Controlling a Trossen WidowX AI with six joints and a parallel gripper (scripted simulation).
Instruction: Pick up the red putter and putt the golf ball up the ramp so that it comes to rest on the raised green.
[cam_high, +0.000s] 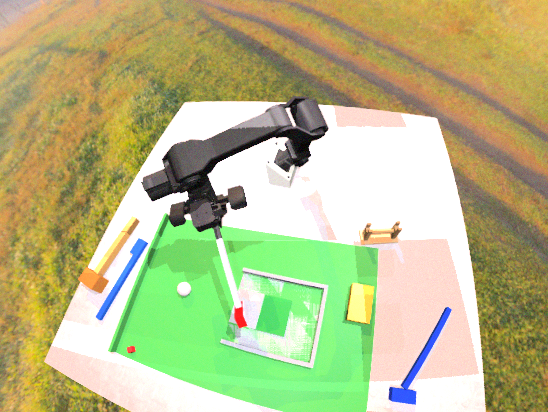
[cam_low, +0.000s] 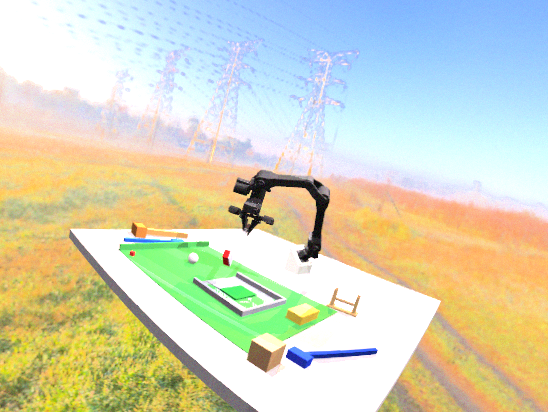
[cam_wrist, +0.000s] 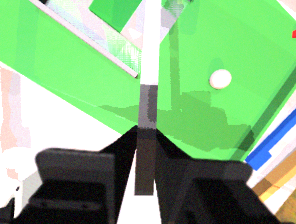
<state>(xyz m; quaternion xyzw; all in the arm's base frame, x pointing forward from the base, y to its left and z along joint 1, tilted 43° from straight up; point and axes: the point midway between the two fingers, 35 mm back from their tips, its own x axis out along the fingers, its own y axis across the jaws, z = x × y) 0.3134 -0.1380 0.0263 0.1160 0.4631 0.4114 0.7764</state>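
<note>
Now: the red putter 9 cm ahead of my gripper tip, 7 cm to the left of it and 1 cm below it. Round my gripper tip: yellow block: 7 cm ahead, 40 cm to the left, 14 cm below; then white golf ball: 17 cm ahead, 9 cm to the right, 13 cm below; then small red marker: 40 cm ahead, 19 cm to the right, 14 cm below.
</note>
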